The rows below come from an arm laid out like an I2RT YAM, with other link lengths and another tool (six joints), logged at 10 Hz.
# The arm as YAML. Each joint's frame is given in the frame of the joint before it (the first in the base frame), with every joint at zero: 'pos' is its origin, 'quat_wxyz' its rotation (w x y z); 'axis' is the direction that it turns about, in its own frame. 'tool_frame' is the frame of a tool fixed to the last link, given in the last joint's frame.
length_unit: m
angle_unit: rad
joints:
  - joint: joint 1
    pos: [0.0, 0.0, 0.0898]
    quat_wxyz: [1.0, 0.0, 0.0, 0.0]
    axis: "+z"
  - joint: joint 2
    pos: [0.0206, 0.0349, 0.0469]
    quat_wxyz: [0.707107, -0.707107, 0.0, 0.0]
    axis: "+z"
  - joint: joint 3
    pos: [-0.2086, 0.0, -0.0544]
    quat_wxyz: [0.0, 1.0, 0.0, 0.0]
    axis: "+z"
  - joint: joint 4
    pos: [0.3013, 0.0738, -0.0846]
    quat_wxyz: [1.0, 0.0, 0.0, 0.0]
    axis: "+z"
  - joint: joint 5
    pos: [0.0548, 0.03, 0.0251]
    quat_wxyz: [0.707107, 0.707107, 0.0, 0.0]
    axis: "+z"
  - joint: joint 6
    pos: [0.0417, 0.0, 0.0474]
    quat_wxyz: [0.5, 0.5, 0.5, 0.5]
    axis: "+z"
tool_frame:
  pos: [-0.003, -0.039, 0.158]
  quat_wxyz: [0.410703, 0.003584, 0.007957, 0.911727]
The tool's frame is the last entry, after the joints.
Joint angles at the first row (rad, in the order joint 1, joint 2, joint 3, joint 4, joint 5, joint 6):
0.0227, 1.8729, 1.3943, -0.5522, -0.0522, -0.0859
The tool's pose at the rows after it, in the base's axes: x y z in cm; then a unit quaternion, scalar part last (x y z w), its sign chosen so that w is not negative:
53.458 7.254 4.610 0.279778 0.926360 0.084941 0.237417
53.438 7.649 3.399 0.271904 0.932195 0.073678 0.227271
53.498 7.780 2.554 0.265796 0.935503 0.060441 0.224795
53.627 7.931 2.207 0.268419 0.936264 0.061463 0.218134
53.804 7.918 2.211 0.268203 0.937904 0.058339 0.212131
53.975 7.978 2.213 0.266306 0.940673 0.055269 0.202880
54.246 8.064 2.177 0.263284 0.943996 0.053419 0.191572
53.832 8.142 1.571 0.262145 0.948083 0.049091 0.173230
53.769 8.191 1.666 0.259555 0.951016 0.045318 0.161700
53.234 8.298 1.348 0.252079 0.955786 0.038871 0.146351
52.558 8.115 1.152 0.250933 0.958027 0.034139 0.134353
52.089 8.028 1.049 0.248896 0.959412 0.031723 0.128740
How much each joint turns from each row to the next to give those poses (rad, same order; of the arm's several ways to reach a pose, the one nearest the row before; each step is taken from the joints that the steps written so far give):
0.0187, 0.0460, 0.0353, -0.0092, 0.0337, -0.0092
0.0123, 0.0399, 0.0231, -0.0107, 0.0154, -0.0107
0.0107, 0.0277, 0.0138, -0.0001, 0.0243, -0.0092
0.0016, 0.0214, 0.0214, -0.0122, -0.0043, 0.0076
0.0000, 0.0200, 0.0322, -0.0260, 0.0015, -0.0015
0.0000, 0.0260, 0.0429, -0.0368, -0.0015, -0.0046
-0.0016, 0.0352, 0.0551, -0.0430, -0.0062, -0.0077
0.0000, 0.0246, 0.0278, -0.0414, -0.0045, -0.0030
0.0000, 0.0215, 0.0413, -0.0445, -0.0016, -0.0062
0.0016, 0.0139, 0.0200, -0.0399, 0.0000, -0.0153
-0.0031, -0.0046, -0.0044, -0.0261, 0.0000, -0.0062
-0.0015, -0.0092, -0.0124, -0.0092, 0.0000, -0.0061

